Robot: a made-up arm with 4 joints.
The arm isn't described. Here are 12 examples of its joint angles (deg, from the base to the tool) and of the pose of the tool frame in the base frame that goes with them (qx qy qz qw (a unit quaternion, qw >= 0); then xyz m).
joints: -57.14 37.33 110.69 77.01
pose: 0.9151 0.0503 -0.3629 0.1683 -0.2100 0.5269 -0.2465
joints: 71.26 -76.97 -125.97 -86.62
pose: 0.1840 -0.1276 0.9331 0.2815 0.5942 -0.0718 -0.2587
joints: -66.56 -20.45 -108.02 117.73
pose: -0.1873 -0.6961 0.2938 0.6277 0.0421 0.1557 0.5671
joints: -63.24 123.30 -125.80 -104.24
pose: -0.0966 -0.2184 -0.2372 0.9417 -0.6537 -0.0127 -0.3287
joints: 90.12 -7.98 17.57 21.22
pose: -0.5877 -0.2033 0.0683 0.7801 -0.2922 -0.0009 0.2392
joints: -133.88 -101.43 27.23 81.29
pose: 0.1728 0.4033 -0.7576 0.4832 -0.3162 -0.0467 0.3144
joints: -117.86 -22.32 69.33 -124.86
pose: -0.6096 0.0177 -0.7863 0.0990 -0.2112 0.4559 0.0092
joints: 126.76 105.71 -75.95 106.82
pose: 0.2252 0.2993 0.9045 0.2037 -0.3501 0.2071 0.0070
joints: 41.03 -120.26 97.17 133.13
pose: 0.1906 0.7254 0.3380 0.5685 -0.1078 -0.3004 -0.4410
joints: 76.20 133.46 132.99 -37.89
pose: 0.2528 0.9537 -0.1580 0.0401 -0.0575 -0.7338 -0.0153
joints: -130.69 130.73 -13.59 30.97
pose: -0.4171 0.8918 -0.1737 0.0214 0.1106 -0.1343 -0.0561
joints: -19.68 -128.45 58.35 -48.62
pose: 0.5993 -0.1326 -0.6617 0.4306 -0.3064 0.4610 -0.0691
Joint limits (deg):
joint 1: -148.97..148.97
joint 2: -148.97..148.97
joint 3: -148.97..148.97
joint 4: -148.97..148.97
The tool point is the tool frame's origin. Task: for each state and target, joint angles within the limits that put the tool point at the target. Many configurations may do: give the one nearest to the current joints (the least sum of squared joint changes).
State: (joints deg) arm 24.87 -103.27 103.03 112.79
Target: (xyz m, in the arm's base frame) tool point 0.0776 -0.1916 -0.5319
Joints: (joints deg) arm 24.66 -107.00 122.74 111.28
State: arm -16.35 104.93 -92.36 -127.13
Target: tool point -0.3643 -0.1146 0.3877
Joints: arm 12.11 127.59 -63.00 -109.88
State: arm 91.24 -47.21 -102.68 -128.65
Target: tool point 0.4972 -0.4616 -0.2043
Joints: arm 111.30 -60.16 -144.91 -112.55
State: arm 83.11 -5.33 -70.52 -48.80
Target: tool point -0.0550 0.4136 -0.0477
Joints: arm 70.57 -38.06 -38.79 -70.09
